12 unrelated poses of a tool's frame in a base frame.
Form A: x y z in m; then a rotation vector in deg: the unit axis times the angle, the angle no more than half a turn.
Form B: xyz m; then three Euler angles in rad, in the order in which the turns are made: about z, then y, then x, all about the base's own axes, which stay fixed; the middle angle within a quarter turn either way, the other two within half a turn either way. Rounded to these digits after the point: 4 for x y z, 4 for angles.
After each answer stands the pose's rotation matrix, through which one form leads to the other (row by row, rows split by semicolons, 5 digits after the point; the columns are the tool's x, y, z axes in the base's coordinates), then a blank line. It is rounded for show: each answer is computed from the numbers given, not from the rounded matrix.
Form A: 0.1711, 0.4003, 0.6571, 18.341, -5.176, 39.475
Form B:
0.1711, 0.4003, 0.6571, 0.6914, 0.0232, 0.3252
0.77013 -0.63747 0.02322; 0.60993 0.72523 -0.31942; 0.18678 0.26015 0.94733

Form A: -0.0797, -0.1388, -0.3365, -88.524, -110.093, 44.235
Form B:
-0.0797, -0.1388, -0.3365, -1.8459, -0.8096, 3.0047
-0.18737 0.66383 -0.72403; 0.98024 0.17397 -0.09416; 0.06345 -0.72737 -0.68331

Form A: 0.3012, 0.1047, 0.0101, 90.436, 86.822, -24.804
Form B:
0.3012, 0.1047, 0.0101, -1.3640, 0.3208, 2.1917
0.19482 0.92877 0.31531; 0.62204 0.13156 -0.77186; -0.75836 0.34651 -0.55210

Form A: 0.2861, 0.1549, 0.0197, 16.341, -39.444, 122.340
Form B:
0.2861, 0.1549, 0.0197, 2.2288, -0.0397, 0.6043
-0.61106 -0.79058 -0.03970; 0.66489 -0.48540 -0.56772; 0.42956 -0.37331 0.82226

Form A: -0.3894, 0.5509, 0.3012, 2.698, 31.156, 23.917
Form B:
-0.3894, 0.5509, 0.3012, 0.4491, 0.5368, -0.0764
0.77413 -0.37304 0.51143; 0.39766 0.91518 0.06563; -0.49254 0.15257 0.85682

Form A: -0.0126, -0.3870, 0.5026, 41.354, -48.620, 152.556
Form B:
-0.0126, -0.3870, 0.5026, 2.7211, 0.3894, 0.7012
-0.84454 -0.37766 0.37965; 0.08834 -0.79750 -0.59681; 0.52816 -0.47050 0.70688

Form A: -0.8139, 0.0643, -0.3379, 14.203, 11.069, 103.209
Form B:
-0.8139, 0.0643, -0.3379, 1.8140, 0.2731, 0.0005
-0.23184 -0.93460 0.26975; 0.97055 -0.24090 -0.00048; 0.06543 0.26170 0.96293

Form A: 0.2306, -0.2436, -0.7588, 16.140, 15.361, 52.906
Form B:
0.2306, -0.2436, -0.7588, 0.9113, 0.3522, 0.1315
0.57514 -0.74176 0.34498; 0.81117 0.57171 -0.12311; -0.10591 0.35064 0.93050

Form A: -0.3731, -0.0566, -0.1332, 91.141, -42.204, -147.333
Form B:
-0.3731, -0.0566, -0.1332, 2.7138, -1.0188, -0.7994
-0.47716 -0.21755 -0.85146; -0.26626 -0.88755 0.37599; -0.83751 0.40611 0.36558

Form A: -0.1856, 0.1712, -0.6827, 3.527, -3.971, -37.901
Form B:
-0.1856, 0.1712, -0.6827, -0.6605, -0.0840, 0.0351
0.78691 0.61134 -0.08388; -0.61545 0.78740 -0.03500; 0.04465 0.07916 0.99586

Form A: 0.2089, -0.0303, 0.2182, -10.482, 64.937, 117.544
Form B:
0.2089, -0.0303, 0.2182, 2.3626, 0.2290, -0.9151
-0.69304 -0.68422 0.22702; 0.55641 -0.30747 0.77193; -0.45837 0.66129 0.59379

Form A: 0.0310, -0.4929, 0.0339, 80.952, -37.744, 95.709
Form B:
0.0310, -0.4929, 0.0339, 1.5969, 0.5589, 1.2965
-0.02210 -0.84754 0.53027; 0.25745 -0.51734 -0.81614; 0.96604 0.11848 0.22964

